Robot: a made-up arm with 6 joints. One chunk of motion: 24 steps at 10 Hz.
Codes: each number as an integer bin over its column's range. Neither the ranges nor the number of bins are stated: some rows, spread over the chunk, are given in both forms.
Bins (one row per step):
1: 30 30 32 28 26 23
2: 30 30 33 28 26 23
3: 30 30 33 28 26 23
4: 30 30 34 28 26 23
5: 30 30 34 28 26 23
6: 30 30 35 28 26 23
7: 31 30 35 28 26 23
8: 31 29 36 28 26 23
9: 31 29 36 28 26 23
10: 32 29 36 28 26 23
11: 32 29 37 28 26 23
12: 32 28 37 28 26 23
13: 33 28 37 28 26 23
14: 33 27 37 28 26 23
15: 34 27 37 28 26 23
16: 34 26 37 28 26 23
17: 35 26 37 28 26 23
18: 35 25 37 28 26 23
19: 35 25 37 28 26 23
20: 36 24 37 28 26 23
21: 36 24 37 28 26 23
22: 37 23 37 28 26 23
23: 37 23 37 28 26 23
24: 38 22 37 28 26 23
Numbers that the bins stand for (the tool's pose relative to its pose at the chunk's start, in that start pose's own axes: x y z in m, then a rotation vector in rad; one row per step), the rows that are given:
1: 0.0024 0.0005 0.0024 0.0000 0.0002 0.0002
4: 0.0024 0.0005 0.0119 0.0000 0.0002 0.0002
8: 0.0075 -0.0025 0.0214 0.0000 0.0002 0.0002
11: 0.0125 -0.0025 0.0262 0.0000 0.0002 0.0002
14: 0.0176 -0.0086 0.0262 0.0000 0.0002 0.0002
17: 0.0278 -0.0116 0.0262 0.0000 0.0002 0.0002
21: 0.0329 -0.0176 0.0262 0.0000 0.0002 0.0002
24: 0.0430 -0.0237 0.0262 0.0000 0.0002 0.0002
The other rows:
2: 0.0024 0.0005 0.0071 0.0000 0.0002 0.0002
3: 0.0024 0.0005 0.0071 0.0000 0.0002 0.0002
5: 0.0024 0.0005 0.0119 0.0000 0.0002 0.0002
6: 0.0024 0.0005 0.0167 0.0000 0.0002 0.0002
7: 0.0075 0.0005 0.0167 0.0000 0.0002 0.0002
9: 0.0075 -0.0025 0.0214 0.0000 0.0002 0.0002
10: 0.0125 -0.0025 0.0214 0.0000 0.0002 0.0002
12: 0.0125 -0.0056 0.0262 0.0000 0.0002 0.0002
13: 0.0176 -0.0056 0.0262 0.0000 0.0002 0.0002
15: 0.0227 -0.0086 0.0262 0.0000 0.0002 0.0002
16: 0.0227 -0.0116 0.0262 0.0000 0.0002 0.0002
18: 0.0278 -0.0146 0.0262 0.0000 0.0002 0.0002
19: 0.0278 -0.0146 0.0262 0.0000 0.0002 0.0002
20: 0.0329 -0.0176 0.0262 0.0000 0.0002 0.0002
22: 0.0379 -0.0206 0.0262 0.0000 0.0002 0.0002
23: 0.0379 -0.0206 0.0262 0.0000 0.0002 0.0002

